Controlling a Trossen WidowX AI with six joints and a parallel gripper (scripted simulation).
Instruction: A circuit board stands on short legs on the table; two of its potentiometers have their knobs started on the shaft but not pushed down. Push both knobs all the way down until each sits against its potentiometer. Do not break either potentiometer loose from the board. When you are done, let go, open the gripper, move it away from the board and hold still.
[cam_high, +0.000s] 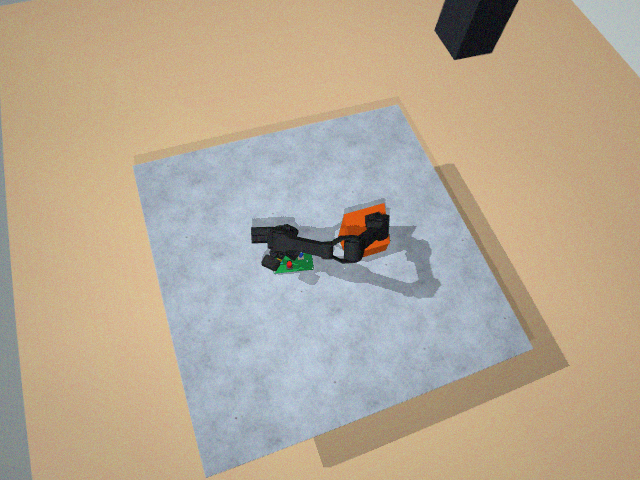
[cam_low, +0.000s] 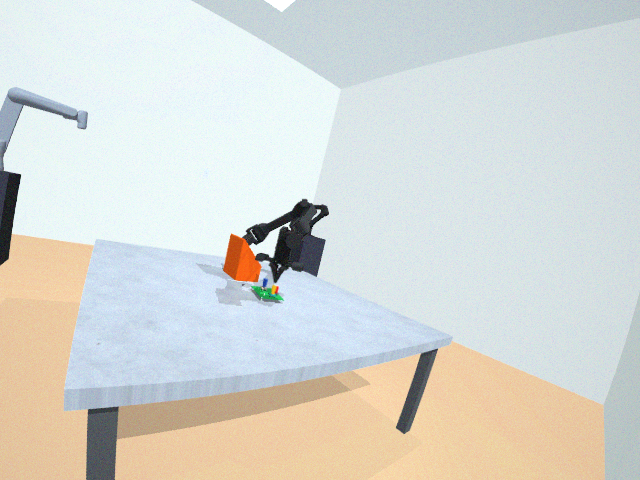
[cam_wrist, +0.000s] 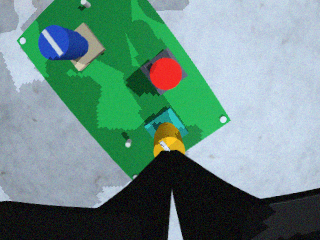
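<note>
My gripper tip is 20 mm above the yellow knob. Round my gripper tip: blue knob: 80 mm behind, 20 mm below, 10 mm to the left.
</note>
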